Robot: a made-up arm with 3 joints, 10 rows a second.
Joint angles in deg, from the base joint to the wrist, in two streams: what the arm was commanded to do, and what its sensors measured. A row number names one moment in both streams.
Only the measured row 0 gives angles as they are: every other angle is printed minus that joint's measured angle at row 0.
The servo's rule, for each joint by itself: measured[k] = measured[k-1] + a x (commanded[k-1-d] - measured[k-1]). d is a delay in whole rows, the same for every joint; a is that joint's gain. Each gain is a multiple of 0.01, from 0.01 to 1. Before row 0 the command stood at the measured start. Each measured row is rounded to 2 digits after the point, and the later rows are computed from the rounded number. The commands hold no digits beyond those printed.
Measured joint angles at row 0:
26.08 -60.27 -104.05
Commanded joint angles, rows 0 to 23:
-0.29 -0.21 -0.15
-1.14 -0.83 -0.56
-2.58 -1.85 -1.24
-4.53 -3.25 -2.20
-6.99 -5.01 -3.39
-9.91 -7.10 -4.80
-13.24 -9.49 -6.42
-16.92 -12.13 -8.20
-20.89 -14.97 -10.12
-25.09 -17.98 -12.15
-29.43 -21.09 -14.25
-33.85 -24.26 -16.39
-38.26 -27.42 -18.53
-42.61 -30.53 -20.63
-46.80 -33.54 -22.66
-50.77 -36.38 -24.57
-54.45 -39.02 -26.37
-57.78 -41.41 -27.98
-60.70 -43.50 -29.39
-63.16 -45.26 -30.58
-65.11 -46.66 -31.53
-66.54 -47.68 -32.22
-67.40 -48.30 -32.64
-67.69 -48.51 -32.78
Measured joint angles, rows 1 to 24:
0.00 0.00 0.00
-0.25 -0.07 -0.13
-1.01 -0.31 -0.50
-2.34 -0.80 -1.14
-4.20 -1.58 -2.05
-6.57 -2.68 -3.20
-9.41 -4.09 -4.58
-12.67 -5.82 -6.16
-16.28 -7.84 -7.91
-20.20 -10.12 -9.81
-24.36 -12.64 -11.82
-28.67 -15.34 -13.91
-33.07 -18.19 -16.04
-37.48 -21.14 -18.18
-41.84 -24.14 -20.29
-46.06 -27.15 -22.33
-50.06 -30.10 -24.26
-53.79 -32.95 -26.07
-57.18 -35.66 -27.71
-60.17 -38.17 -29.15
-62.71 -40.44 -30.38
-64.75 -42.43 -31.37
-66.27 -44.11 -32.10
-67.23 -45.45 -32.56
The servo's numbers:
d 1
a 0.85 0.32 0.86

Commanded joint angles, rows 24 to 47:
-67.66 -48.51 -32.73
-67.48 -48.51 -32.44
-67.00 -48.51 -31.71
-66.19 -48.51 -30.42
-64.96 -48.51 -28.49
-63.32 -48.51 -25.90
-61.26 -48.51 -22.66
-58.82 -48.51 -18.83
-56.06 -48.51 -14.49
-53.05 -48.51 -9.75
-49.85 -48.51 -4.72
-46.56 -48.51 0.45
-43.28 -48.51 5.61
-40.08 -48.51 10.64
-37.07 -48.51 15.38
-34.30 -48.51 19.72
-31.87 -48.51 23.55
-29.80 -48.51 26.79
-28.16 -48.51 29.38
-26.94 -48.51 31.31
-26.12 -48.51 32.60
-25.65 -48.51 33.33
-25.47 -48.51 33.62
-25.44 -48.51 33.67
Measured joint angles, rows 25 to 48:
-67.62 -46.43 -32.75
-67.65 -47.10 -32.73
-67.51 -47.55 -32.48
-67.08 -47.86 -31.82
-66.32 -48.07 -30.62
-65.16 -48.21 -28.79
-63.60 -48.31 -26.30
-61.61 -48.37 -23.17
-59.24 -48.41 -19.44
-56.54 -48.44 -15.18
-53.57 -48.46 -10.51
-50.41 -48.48 -5.53
-47.14 -48.49 -0.39
-43.86 -48.50 4.77
-40.65 -48.50 9.82
-37.61 -48.50 14.60
-34.80 -48.50 19.00
-32.31 -48.50 22.91
-30.18 -48.50 26.25
-28.46 -48.50 28.94
-27.17 -48.50 30.98
-26.28 -48.50 32.37
-25.74 -48.50 33.20
-25.51 -48.50 33.56

